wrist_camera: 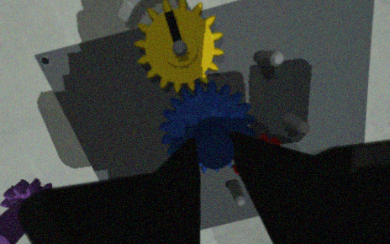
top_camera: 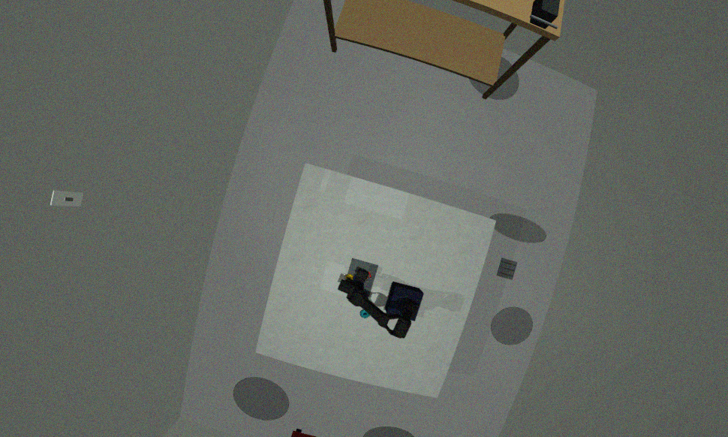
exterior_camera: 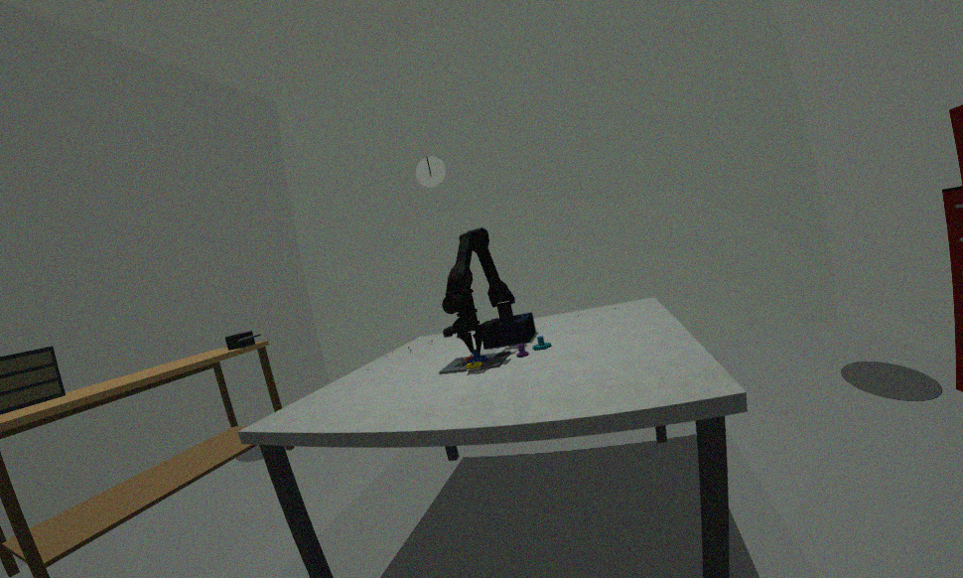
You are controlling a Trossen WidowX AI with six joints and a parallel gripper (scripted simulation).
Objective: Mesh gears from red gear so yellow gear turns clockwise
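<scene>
Now: the blue gear 10 mm below my gripper tip. The rest, counted from my gripper tip: purple gear 30 mm behind, 150 mm to the left, 20 mm below; then yellow gear 50 mm ahead, 10 mm to the left, 20 mm below; then red gear 40 mm behind, 30 mm to the right, 20 mm below.
</scene>
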